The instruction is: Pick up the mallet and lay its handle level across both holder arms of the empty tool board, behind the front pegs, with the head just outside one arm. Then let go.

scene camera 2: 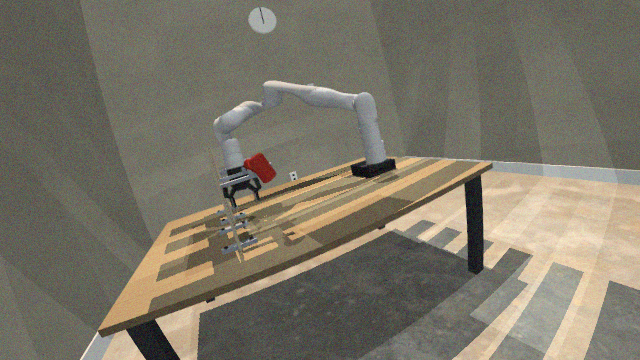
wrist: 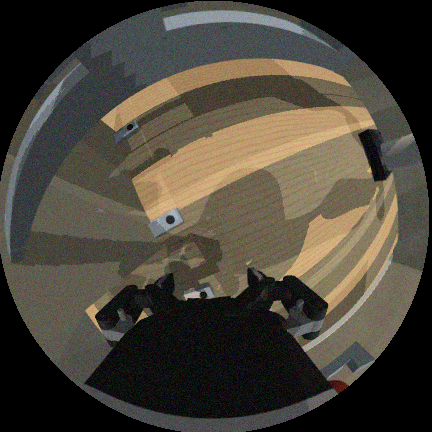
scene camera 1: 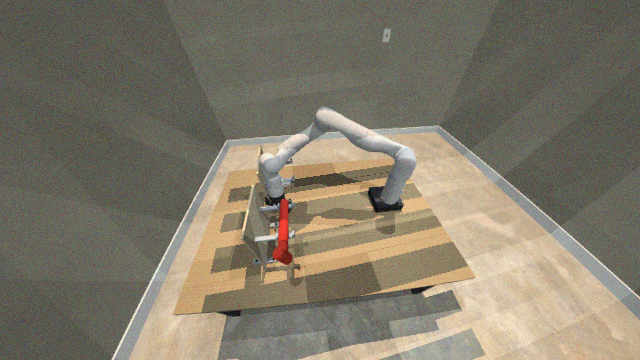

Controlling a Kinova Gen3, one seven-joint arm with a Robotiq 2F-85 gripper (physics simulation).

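Pixels of known places: gripper, between the fingertips: [scene camera 2: 246,204] [wrist: 209,279]; arm's base, origin of its link: [scene camera 2: 375,161] [wrist: 385,156] [scene camera 1: 388,198].
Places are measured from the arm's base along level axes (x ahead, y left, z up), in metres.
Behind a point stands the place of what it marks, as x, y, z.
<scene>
The red mallet [scene camera 1: 283,225] {0.583, 0.188, 0.181} [scene camera 2: 261,167] {0.594, 0.323, 0.166} lies with its handle across both grey holder arms of the near tool board [scene camera 1: 253,225] {0.703, 0.170, 0.182}, its head outside the arm nearer scene camera 1. A small red part of the mallet [wrist: 339,386] shows at the lower right of the wrist view. A second tool board [scene camera 1: 259,152] {0.701, -0.231, 0.256} stands farther back, partly hidden by the arm; no tool shows on its holder arms. My gripper [scene camera 2: 246,200] {0.629, -0.003, 0.012} [wrist: 209,279] {0.629, -0.003, 0.012} is open and empty, pointing down beside the mallet's handle end, below holder-arm height. The near board hides its fingertips in scene camera 1.
Metal feet [wrist: 167,221] [scene camera 2: 240,245] of the boards stand on the wooden table [scene camera 1: 350,250] {0.296, 0.243, -0.049} [scene camera 2: 400,200] {0.224, 0.383, -0.049}. The robot's black base [scene camera 1: 385,200] {0.037, 0.027, 0.020} [scene camera 2: 373,168] {0.062, 0.055, -0.012} [wrist: 375,155] {0.086, -0.022, -0.013} is at the table's far side from the boards. The near board and its holder arms are close to my gripper.
</scene>
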